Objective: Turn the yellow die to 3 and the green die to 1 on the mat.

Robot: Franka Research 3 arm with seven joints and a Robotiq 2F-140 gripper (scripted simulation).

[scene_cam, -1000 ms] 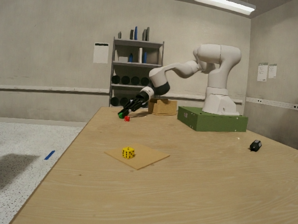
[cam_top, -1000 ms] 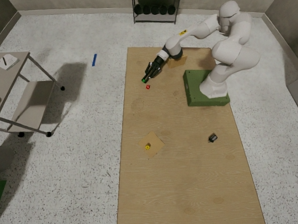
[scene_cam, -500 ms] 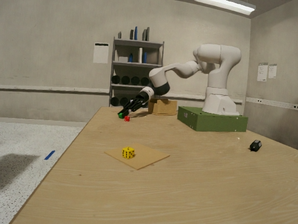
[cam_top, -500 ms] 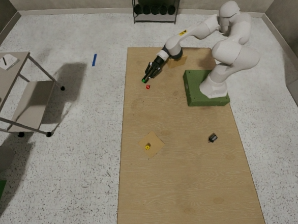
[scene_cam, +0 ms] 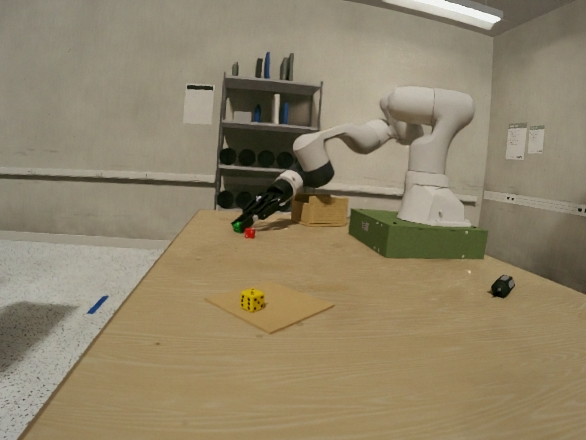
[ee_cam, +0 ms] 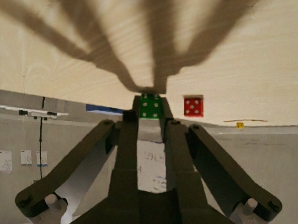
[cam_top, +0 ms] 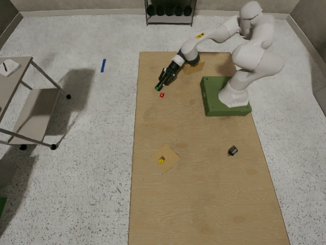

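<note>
The green die is 1 cm ahead of my hand, 1 cm to the left of it and 1 cm below it. Round my hand: wooden box (28 cm behind, 25 cm to the right, 2 cm above); then tan mat (5 cm behind, 56 cm to the left, 3 cm below); then red die (2 cm behind, 7 cm to the left, 2 cm below).
</note>
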